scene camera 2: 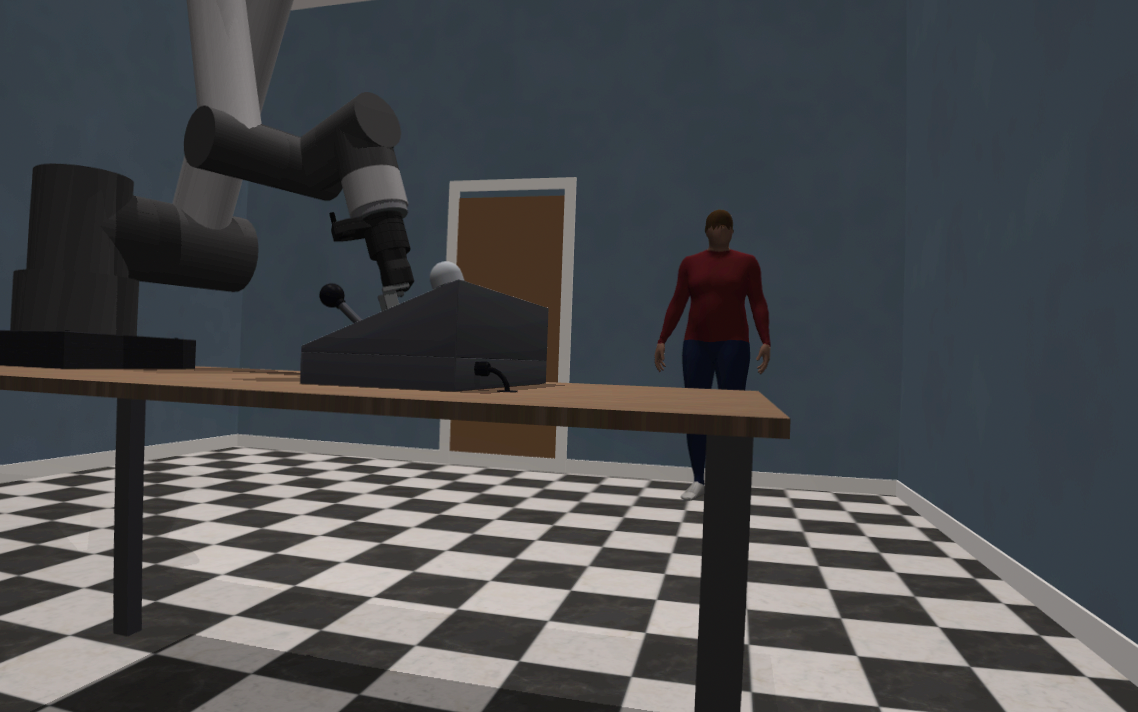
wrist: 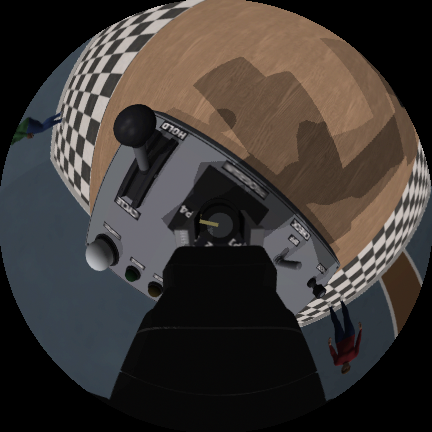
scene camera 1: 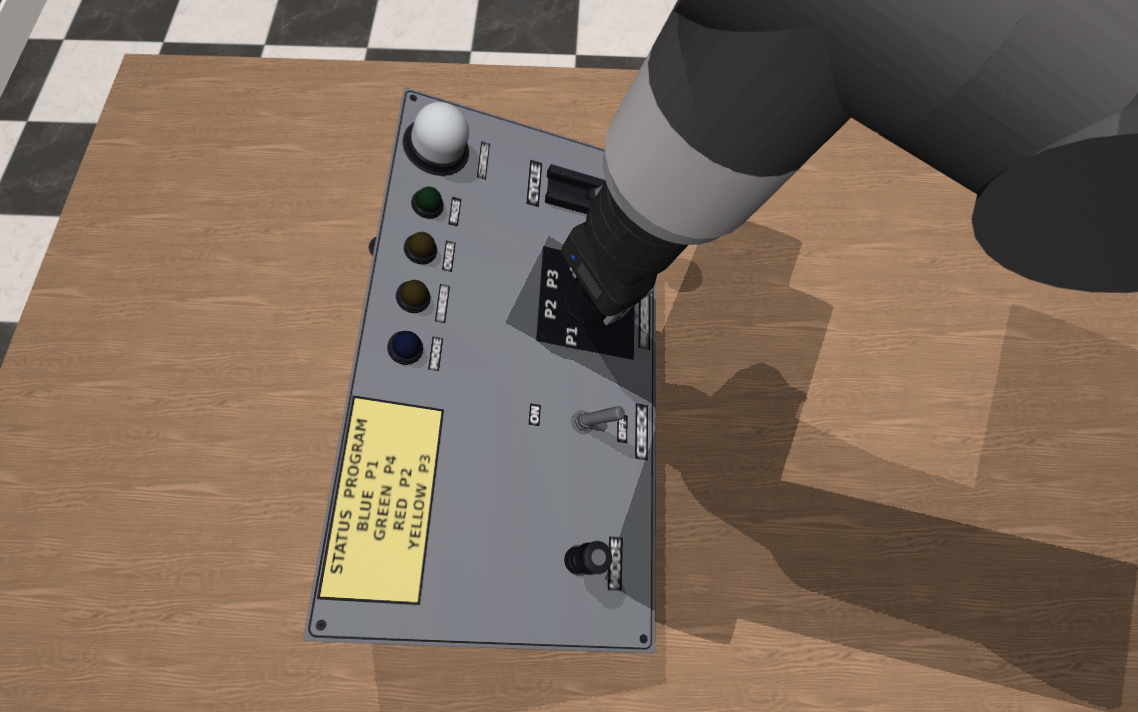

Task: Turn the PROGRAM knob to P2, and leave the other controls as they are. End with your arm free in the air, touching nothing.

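Frame: origin at the arm's base, x ahead, y left, z up, level; centimetres.
Seen in the pictures: gripper, fingertip midpoint: (wrist: pixel 219 218) (scene camera 1: pixel 597 295).
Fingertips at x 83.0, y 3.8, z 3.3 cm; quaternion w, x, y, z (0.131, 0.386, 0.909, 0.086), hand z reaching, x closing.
Pixels of each thing's top centre, then the offset from my fingertips to it. "pt": a spot on its surface instead.
- PROGRAM knob, middle of its top: (wrist: pixel 218 227) dx -0.4, dy +0.1, dz +2.1 cm
- P4 label, surface spot: (wrist: pixel 185 211) pt dx +2.8, dy -3.5, dz -0.6 cm
- P2 label, surface spot: (scene camera 1: pixel 550 308) pt dx +4.2, dy +2.2, dz +0.2 cm
- P3 label, surface spot: (scene camera 1: pixel 552 277) pt dx +4.6, dy -1.1, dz +0.2 cm
- P1 label, surface spot: (scene camera 1: pixel 571 335) pt dx +1.8, dy +4.2, dz -0.7 cm
- CHECK toggle, middle of its top: (scene camera 1: pixel 602 410) (wrist: pixel 290 273) dx -2.2, dy +12.0, dz +2.5 cm
- MODE knob, middle of its top: (scene camera 1: pixel 584 556) (wrist: pixel 317 298) dx -2.6, dy +24.0, dz +3.1 cm
- ball-topped lever, middle of its top: (wrist: pixel 118 125) (scene camera 2: pixel 332 283) dx -4.0, dy -12.4, dz +6.2 cm
- STATUS lamp, surface spot: (scene camera 1: pixel 440 132) (wrist: pixel 98 268) pt dx +16.0, dy -9.3, dz +8.8 cm
The PROGRAM knob (wrist: pixel 226 225) is a round black knob on the sloped grey panel (scene camera 1: pixel 486 470) (wrist: pixel 186 150). Its yellow line points left in the wrist view, towards the P4 label (wrist: pixel 185 211) and slightly below it. The P2 label (scene camera 1: pixel 550 308) shows in scene camera 1; in the wrist view it is mostly hidden by the gripper body. My gripper (scene camera 1: pixel 602 314) (scene camera 2: pixel 390 298) (wrist: pixel 219 218) is shut on the PROGRAM knob, with one finger on each side. The P3 label (scene camera 1: pixel 552 277) and P1 label (scene camera 1: pixel 571 335) also show in scene camera 1.
The CHECK toggle (scene camera 1: pixel 602 418) (wrist: pixel 290 262) leans to OFF. The MODE knob (scene camera 1: pixel 594 557) (wrist: pixel 318 290) stands beyond it. A ball-topped lever (scene camera 2: pixel 332 294) (wrist: pixel 135 126) rises beside the gripper, between HOLD and CYCLE. The STATUS lamp (scene camera 1: pixel 440 132) (scene camera 2: pixel 446 273) (wrist: pixel 100 255) is white.
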